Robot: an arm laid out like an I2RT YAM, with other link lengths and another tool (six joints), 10 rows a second.
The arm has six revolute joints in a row. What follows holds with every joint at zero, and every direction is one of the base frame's. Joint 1 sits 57.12 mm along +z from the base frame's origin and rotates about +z. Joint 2 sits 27.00 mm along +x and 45.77 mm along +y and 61.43 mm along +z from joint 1 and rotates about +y. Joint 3 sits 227.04 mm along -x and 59.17 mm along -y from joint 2 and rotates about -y. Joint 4 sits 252.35 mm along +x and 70.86 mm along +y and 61.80 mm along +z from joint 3 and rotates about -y. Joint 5 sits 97.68 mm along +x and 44.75 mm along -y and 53.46 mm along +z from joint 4 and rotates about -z. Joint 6 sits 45.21 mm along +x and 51.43 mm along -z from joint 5 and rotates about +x. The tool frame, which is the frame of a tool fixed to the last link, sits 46.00 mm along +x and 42.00 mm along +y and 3.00 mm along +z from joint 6; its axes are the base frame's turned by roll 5.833, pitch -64.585 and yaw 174.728 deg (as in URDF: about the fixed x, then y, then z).
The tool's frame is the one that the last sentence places.
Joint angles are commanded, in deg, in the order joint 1, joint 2, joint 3, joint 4, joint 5, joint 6. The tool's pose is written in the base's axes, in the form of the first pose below.
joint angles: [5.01 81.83 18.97 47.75 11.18 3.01]
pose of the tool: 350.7 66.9 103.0 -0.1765 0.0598 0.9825 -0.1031 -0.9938 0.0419
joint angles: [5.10 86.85 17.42 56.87 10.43 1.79]
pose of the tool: 348.0 68.6 94.5 -0.2187 0.0692 0.9733 -0.0859 -0.9950 0.0515
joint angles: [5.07 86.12 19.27 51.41 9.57 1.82]
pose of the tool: 352.1 70.2 91.7 -0.1704 0.0668 0.9831 -0.0693 -0.9960 0.0557
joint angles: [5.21 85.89 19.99 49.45 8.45 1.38]
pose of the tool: 352.8 73.1 90.7 -0.1536 0.0666 0.9859 -0.0450 -0.9972 0.0603
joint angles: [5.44 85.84 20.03 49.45 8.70 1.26]
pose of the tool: 352.9 74.1 91.1 -0.1552 0.0696 0.9854 -0.0447 -0.9970 0.0634
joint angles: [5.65 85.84 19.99 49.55 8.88 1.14]
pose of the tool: 352.6 75.1 91.1 -0.1563 0.0721 0.9851 -0.0435 -0.9969 0.0661
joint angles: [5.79 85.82 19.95 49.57 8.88 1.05]
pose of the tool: 352.2 76.0 91.0 -0.1564 0.0732 0.9850 -0.0407 -0.9969 0.0676
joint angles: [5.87 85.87 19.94 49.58 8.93 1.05]
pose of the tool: 352.1 76.4 90.7 -0.1556 0.0734 0.9851 -0.0400 -0.9969 0.0680
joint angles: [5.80 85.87 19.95 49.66 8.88 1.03]
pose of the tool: 352.3 76.1 91.0 -0.1571 0.0734 0.9849 -0.0404 -0.9969 0.0678
